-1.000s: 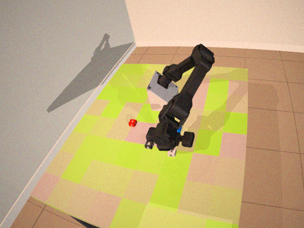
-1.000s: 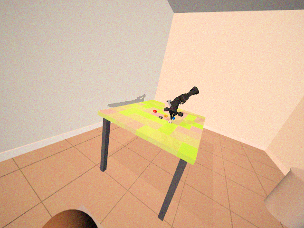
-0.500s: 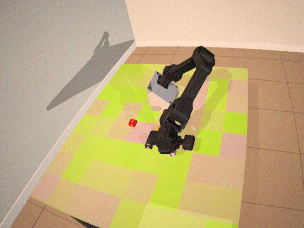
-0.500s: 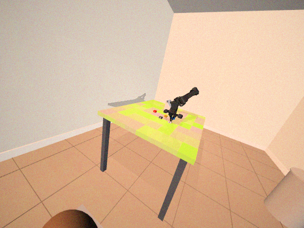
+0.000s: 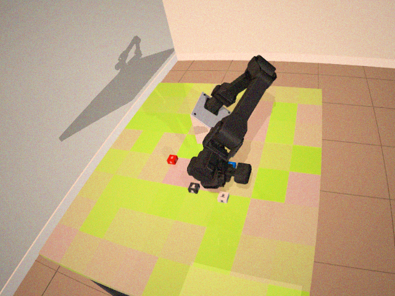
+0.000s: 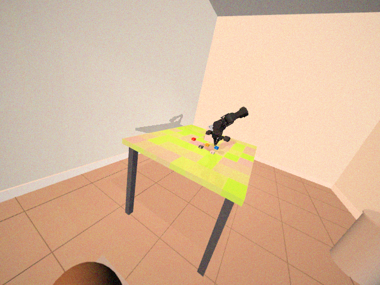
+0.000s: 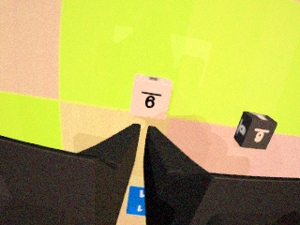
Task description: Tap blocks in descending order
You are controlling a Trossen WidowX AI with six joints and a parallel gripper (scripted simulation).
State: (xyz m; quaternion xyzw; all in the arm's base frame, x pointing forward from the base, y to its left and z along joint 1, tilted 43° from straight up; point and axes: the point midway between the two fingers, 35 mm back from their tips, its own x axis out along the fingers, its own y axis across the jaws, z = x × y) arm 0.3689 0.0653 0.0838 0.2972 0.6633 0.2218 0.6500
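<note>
Right now the black block is 110 mm to the right of my gripper tip, 60 mm below it and 30 mm behind it. Round my gripper tip: white block (60 mm below); red block (240 mm to the right, 160 mm behind, 60 mm below); blue block (140 mm behind, 60 mm below).
</note>
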